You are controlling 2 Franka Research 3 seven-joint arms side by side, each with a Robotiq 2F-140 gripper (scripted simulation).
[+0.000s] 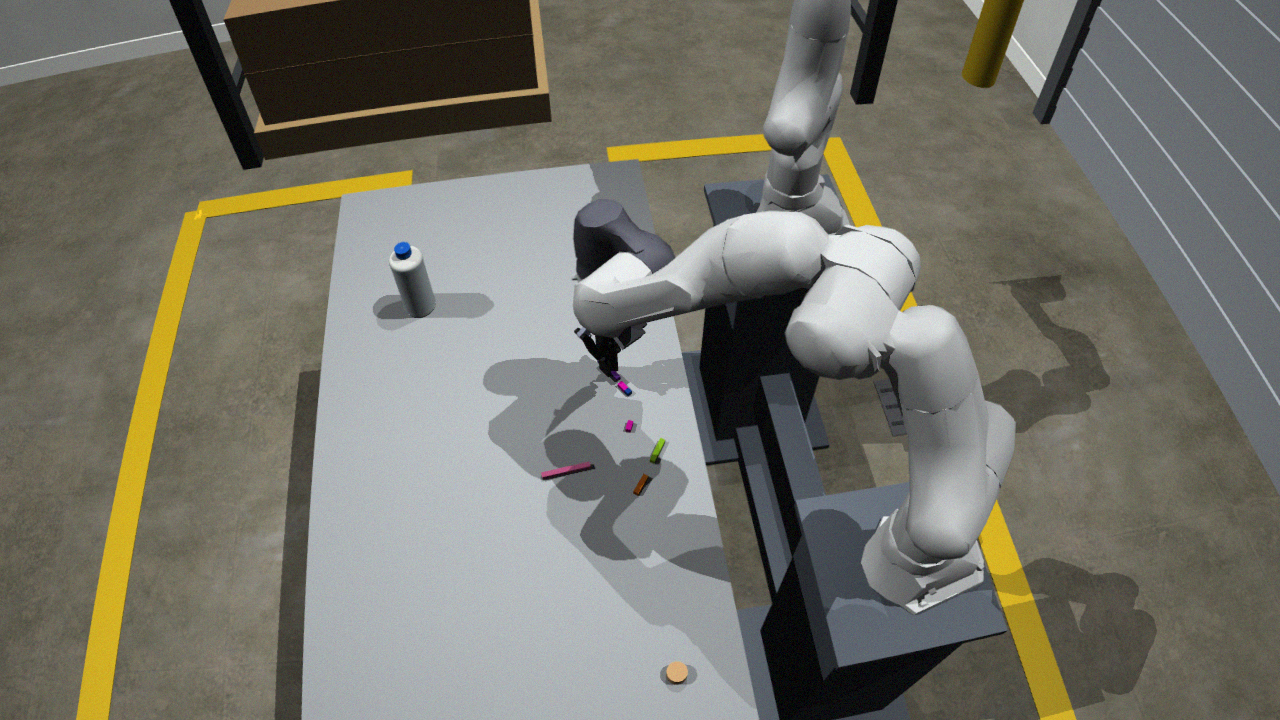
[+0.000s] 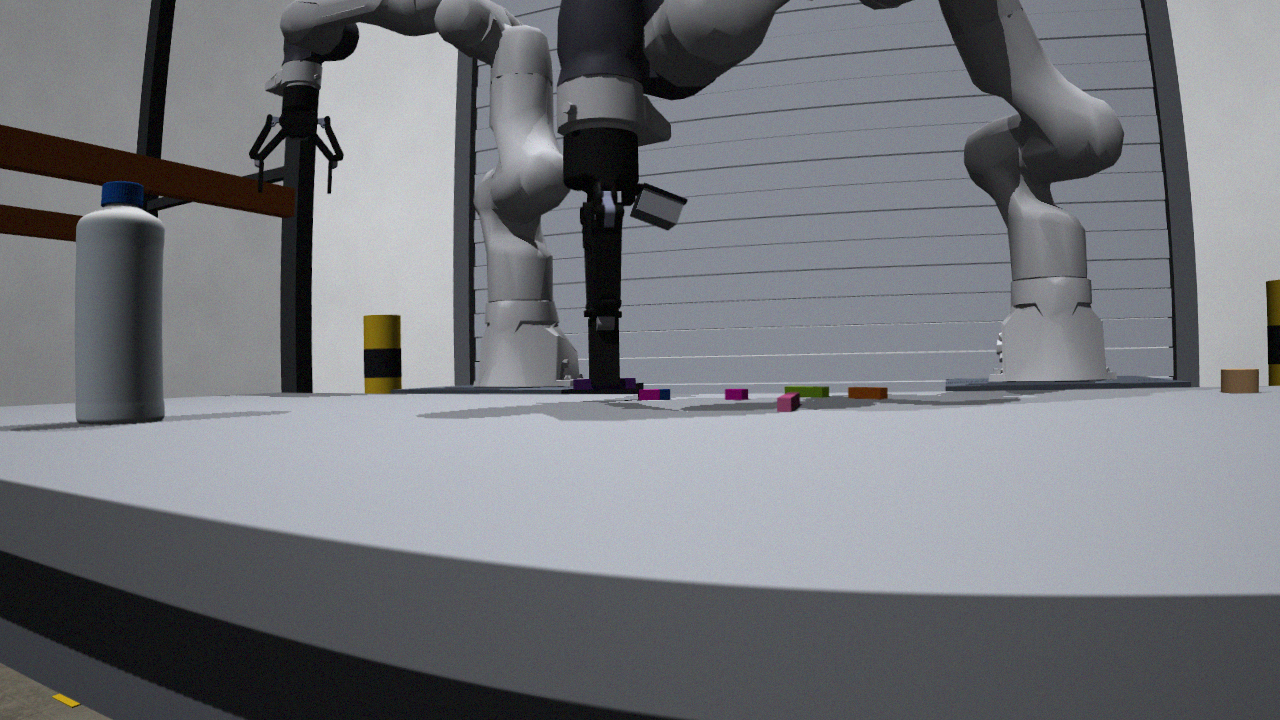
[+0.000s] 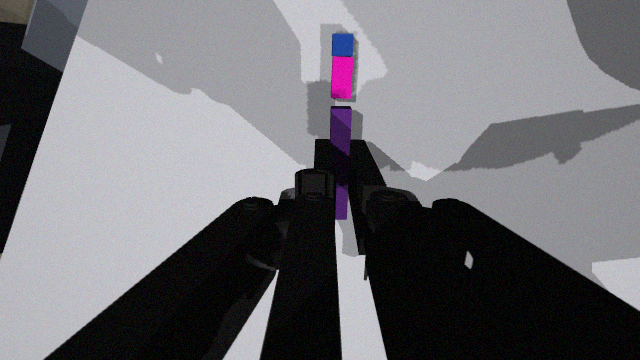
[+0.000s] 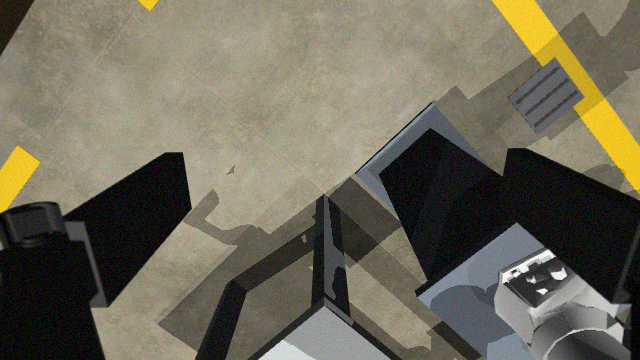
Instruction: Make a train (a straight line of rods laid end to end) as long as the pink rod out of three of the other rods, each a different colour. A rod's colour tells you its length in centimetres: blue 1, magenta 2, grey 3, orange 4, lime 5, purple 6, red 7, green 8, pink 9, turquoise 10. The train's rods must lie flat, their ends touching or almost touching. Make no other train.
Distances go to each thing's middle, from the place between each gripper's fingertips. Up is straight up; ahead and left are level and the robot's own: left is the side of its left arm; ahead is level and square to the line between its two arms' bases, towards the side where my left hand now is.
Scene:
Right now my left hand is 40 mm to the right of the magenta rod (image 3: 342, 67), 40 mm above it and 20 mm past it.
My right gripper (image 2: 294, 191) is now 950 mm to the right of the magenta rod, 430 mm short of it and 410 mm above it.

